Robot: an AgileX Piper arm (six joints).
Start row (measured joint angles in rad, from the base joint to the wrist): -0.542 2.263 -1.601 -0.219 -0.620 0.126
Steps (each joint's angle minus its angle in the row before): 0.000 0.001 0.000 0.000 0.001 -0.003; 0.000 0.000 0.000 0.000 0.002 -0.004; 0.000 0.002 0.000 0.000 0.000 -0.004; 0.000 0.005 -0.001 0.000 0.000 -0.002; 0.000 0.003 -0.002 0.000 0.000 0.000; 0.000 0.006 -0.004 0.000 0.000 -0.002; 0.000 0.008 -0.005 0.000 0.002 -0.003; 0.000 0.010 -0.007 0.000 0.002 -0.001; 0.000 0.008 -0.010 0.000 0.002 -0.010; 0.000 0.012 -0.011 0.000 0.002 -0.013; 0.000 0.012 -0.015 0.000 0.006 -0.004; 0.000 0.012 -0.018 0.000 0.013 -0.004
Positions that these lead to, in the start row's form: -0.542 2.264 -1.601 -0.219 -0.619 0.123; -0.542 2.264 -1.601 -0.219 -0.617 0.119; -0.542 2.266 -1.601 -0.219 -0.617 0.115; -0.542 2.271 -1.602 -0.219 -0.617 0.113; -0.542 2.274 -1.604 -0.219 -0.617 0.113; -0.542 2.280 -1.608 -0.219 -0.617 0.111; -0.542 2.288 -1.613 -0.219 -0.615 0.108; -0.542 2.298 -1.620 -0.219 -0.613 0.107; -0.542 2.306 -1.630 -0.219 -0.611 0.097; -0.542 2.318 -1.641 -0.219 -0.609 0.084; -0.542 2.330 -1.656 -0.219 -0.603 0.080; -0.542 2.342 -1.674 -0.219 -0.590 0.076
